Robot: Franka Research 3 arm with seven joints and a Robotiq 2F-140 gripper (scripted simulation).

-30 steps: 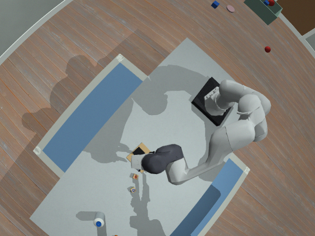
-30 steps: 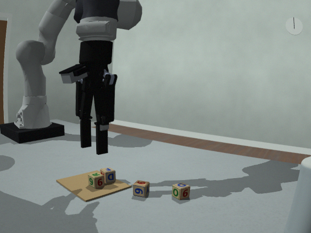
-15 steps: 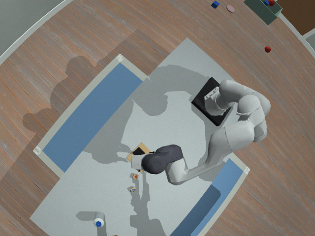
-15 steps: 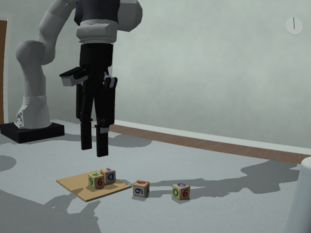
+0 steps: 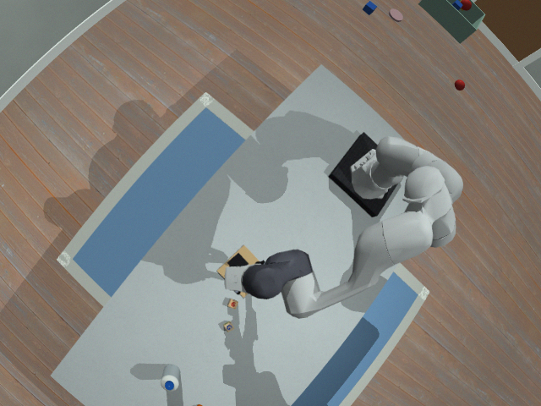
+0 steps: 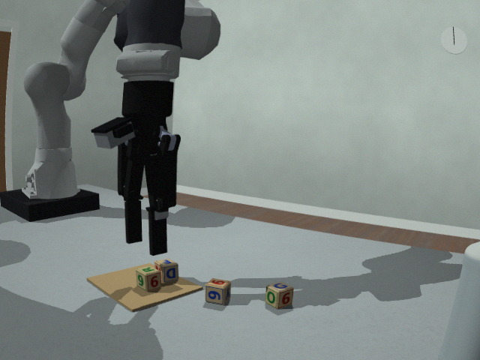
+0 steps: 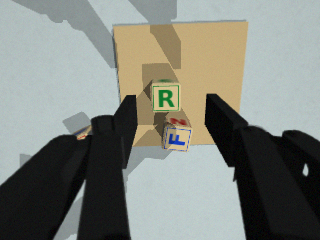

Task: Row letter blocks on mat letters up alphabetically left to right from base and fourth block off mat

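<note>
My hand is 2 cm past the tan mat and 10 cm above it. Also, from my hand: block 5 cm to the left, 8 cm below.
</note>
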